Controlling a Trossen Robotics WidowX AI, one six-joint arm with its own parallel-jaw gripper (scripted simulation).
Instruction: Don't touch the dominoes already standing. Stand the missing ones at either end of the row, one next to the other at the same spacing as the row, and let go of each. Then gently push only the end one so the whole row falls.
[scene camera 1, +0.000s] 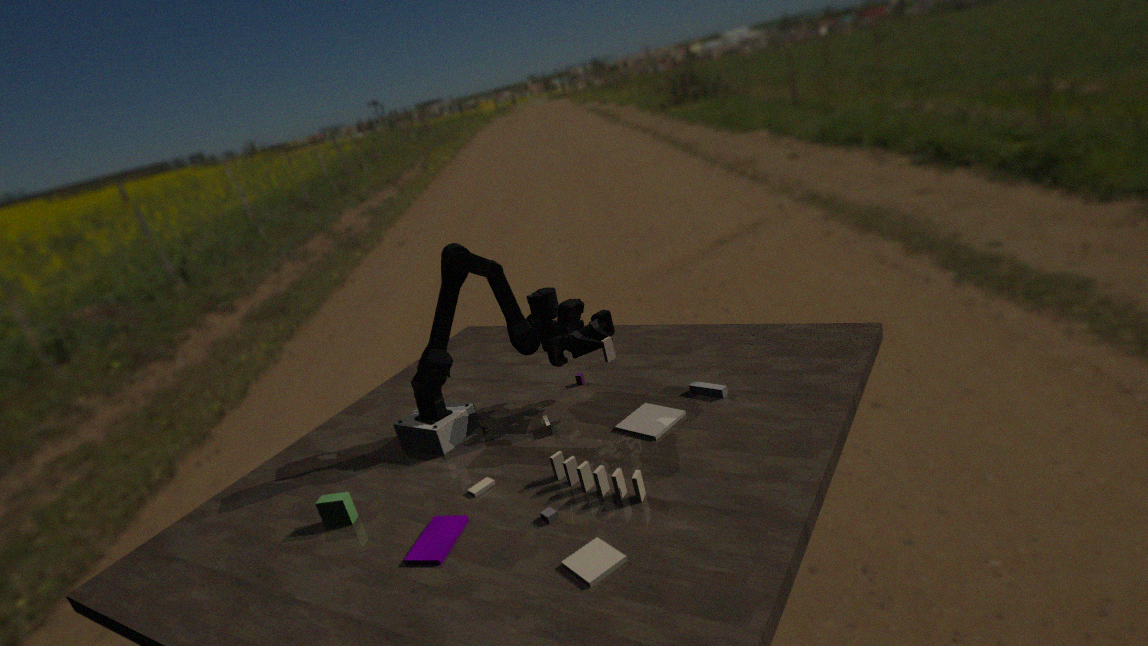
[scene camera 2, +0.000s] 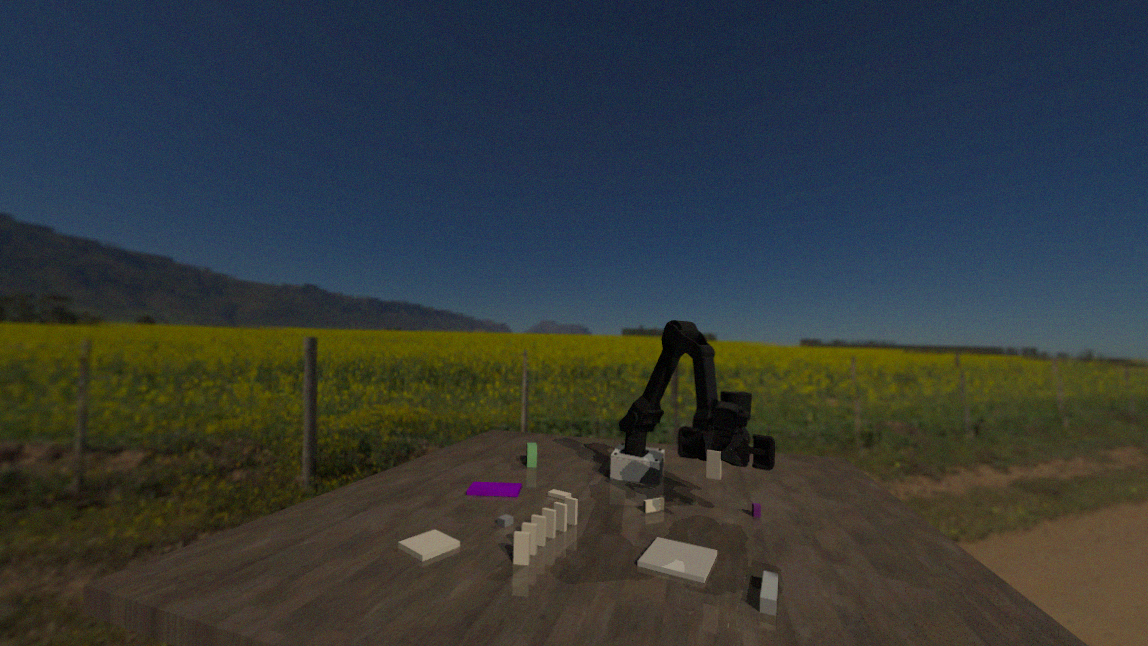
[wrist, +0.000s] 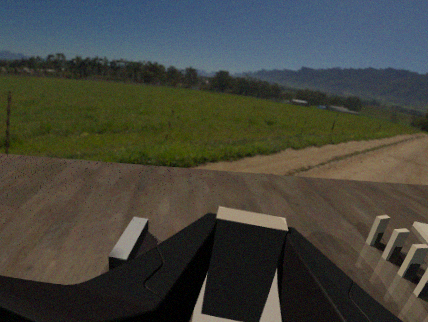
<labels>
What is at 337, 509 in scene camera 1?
A green cube.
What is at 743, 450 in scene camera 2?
The gripper.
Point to a purple flat tile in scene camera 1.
At 436, 540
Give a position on a white flat plate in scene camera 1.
650, 421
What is the gripper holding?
A cream domino.
</labels>
